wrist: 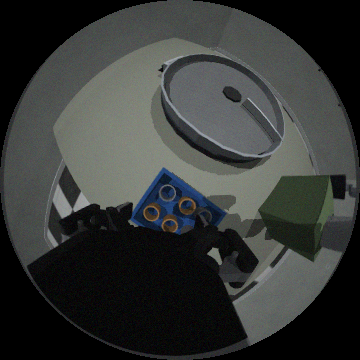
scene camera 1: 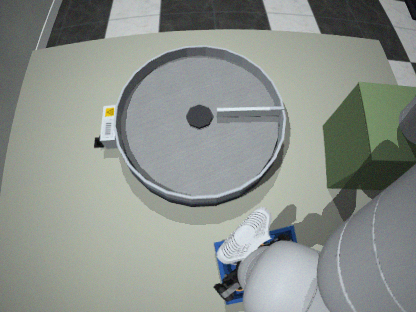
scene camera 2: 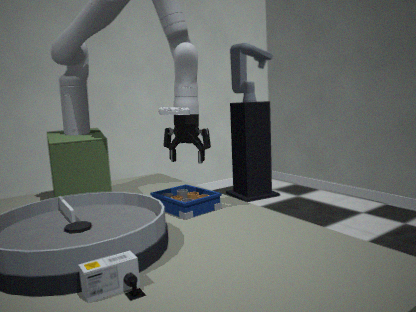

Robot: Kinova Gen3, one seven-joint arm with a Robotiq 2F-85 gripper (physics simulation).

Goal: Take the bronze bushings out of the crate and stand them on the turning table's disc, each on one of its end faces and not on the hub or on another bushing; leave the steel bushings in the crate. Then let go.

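Frame: origin at the arm's base, x ahead, y left, z up, level; metres.
Seen in the pictures: gripper, fingertip midpoint: [wrist: 162, 215] [scene camera 2: 186, 162]; arm's base, link origin: [wrist: 325, 230] [scene camera 2: 77, 132].
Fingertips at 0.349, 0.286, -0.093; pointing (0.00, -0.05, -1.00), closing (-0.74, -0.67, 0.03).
Pixels of each thing's top centre, then the offset from my fingertips to it, as dx, dy, dz. "spot": a spot on its surface instead.
- blue crate, top centre: [scene camera 1: 261, 265] [wrist: 177, 217] [scene camera 2: 185, 193] -0.047, +0.006, -0.108
- turning table's disc, top centre: [scene camera 1: 199, 115] [scene camera 2: 77, 225] [wrist: 232, 92] +0.128, -0.338, -0.097
- thin upright divider, surface spot: [scene camera 1: 250, 109] [scene camera 2: 66, 203] [wrist: 266, 118] spot: +0.006, -0.356, -0.071
- white labelled box, surface spot: [scene camera 2: 109, 277] spot: +0.380, -0.305, -0.122
The blue crate [scene camera 1: 287, 231] [scene camera 2: 202, 207] [wrist: 150, 194] stands on the table. In the wrist view it holds three bronze bushings [wrist: 187, 213] [wrist: 145, 212] [wrist: 170, 216], upright with open ends up. A steel bushing [wrist: 167, 185] is at its far corner; another steel bushing [wrist: 211, 216] is partly behind a fingertip. The near right part of the crate is hidden by the gripper. My gripper [scene camera 2: 187, 156] [wrist: 162, 215] is open and empty, pointing down above the crate. The turning table's disc [scene camera 1: 165, 150] [scene camera 2: 40, 220] [wrist: 200, 100] shows no bushing; its dark hub [scene camera 1: 199, 116] [scene camera 2: 78, 227] [wrist: 232, 93] is central.
A raised rim surrounds the disc, and a thin upright divider [scene camera 1: 250, 109] [scene camera 2: 66, 209] [wrist: 261, 120] runs from near the hub to the rim. A white labelled box [scene camera 1: 108, 123] [scene camera 2: 109, 277] stands against the rim. The green block [scene camera 1: 350, 140] [scene camera 2: 80, 167] [wrist: 295, 205] stands under the arm's base.
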